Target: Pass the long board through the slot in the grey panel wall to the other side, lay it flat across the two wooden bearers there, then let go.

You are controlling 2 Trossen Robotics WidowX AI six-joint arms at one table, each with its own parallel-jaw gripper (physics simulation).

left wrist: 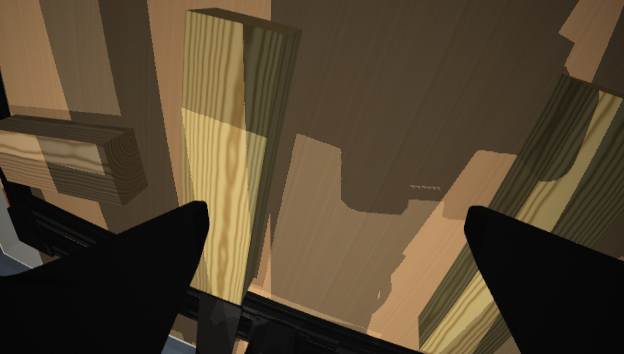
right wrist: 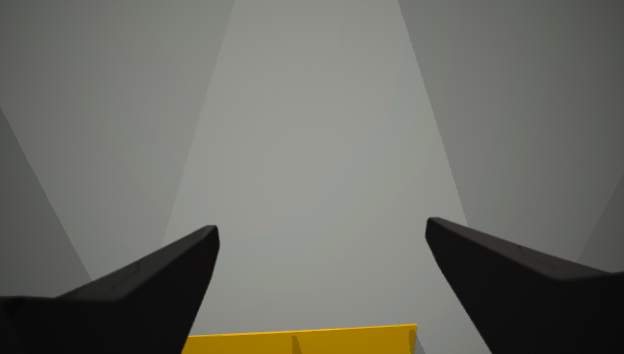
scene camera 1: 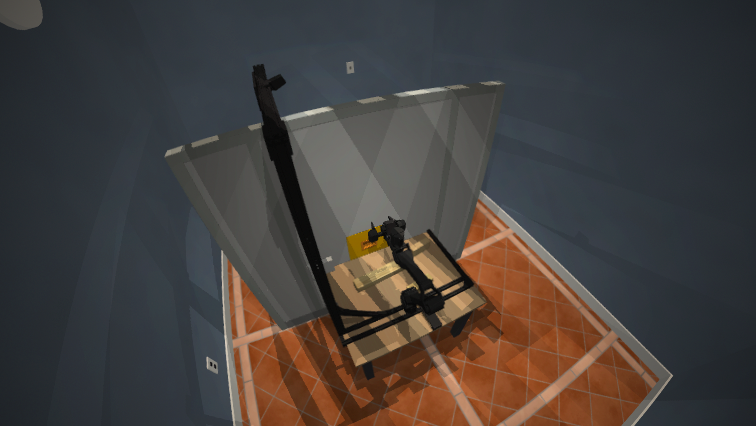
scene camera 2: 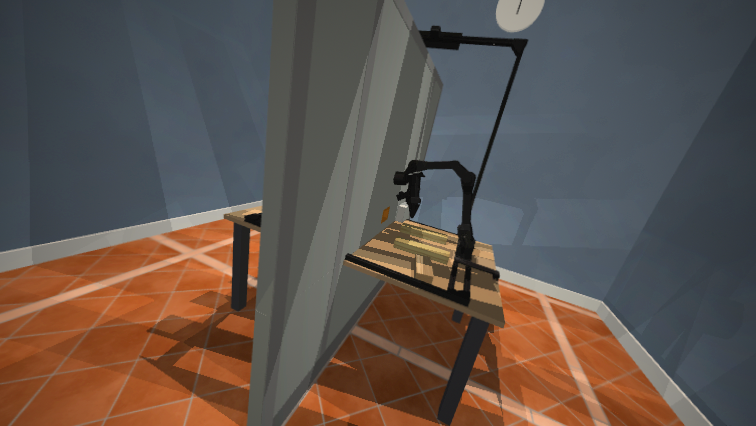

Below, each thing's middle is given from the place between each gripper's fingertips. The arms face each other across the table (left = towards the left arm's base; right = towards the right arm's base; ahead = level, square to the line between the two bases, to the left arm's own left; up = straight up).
Labels:
My left gripper is now 40 mm past the yellow slot surround (right wrist: 408, 331), 200 mm to the left of it and 30 mm above it.
My right gripper is now 4 cm past the yellow slot surround, 8 cm to the right of it and 24 cm above it.

